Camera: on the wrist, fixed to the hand. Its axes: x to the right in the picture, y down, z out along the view.
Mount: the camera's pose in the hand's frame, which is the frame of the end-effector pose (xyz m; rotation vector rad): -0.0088 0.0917 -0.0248 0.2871 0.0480 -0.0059
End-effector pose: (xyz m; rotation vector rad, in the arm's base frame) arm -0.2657 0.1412 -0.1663 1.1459 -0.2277 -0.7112
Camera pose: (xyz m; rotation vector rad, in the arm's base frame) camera -0.2232 0.1858 -0.0934 1.4358 -0.2926 -0.6693
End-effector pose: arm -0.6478 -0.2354 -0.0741 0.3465 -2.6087 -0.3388
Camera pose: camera -0.6448 -0.1511 -0.0294 0.4527 -2.6103 0.0442
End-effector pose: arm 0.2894 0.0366 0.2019 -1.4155 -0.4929 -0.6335
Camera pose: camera 0.3427 0.0167 0.1253 -1.1257 -0.5277 -0.5751
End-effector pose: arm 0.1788 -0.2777 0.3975 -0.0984 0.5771 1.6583
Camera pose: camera 0.0870 -0.3015 0.4080 0.0697 0.8443 1.5544
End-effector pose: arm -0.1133 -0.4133 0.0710 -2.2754 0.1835 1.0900
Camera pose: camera -0.1362 -0.5028 0.0473 -2.0440 0.3306 0.9404
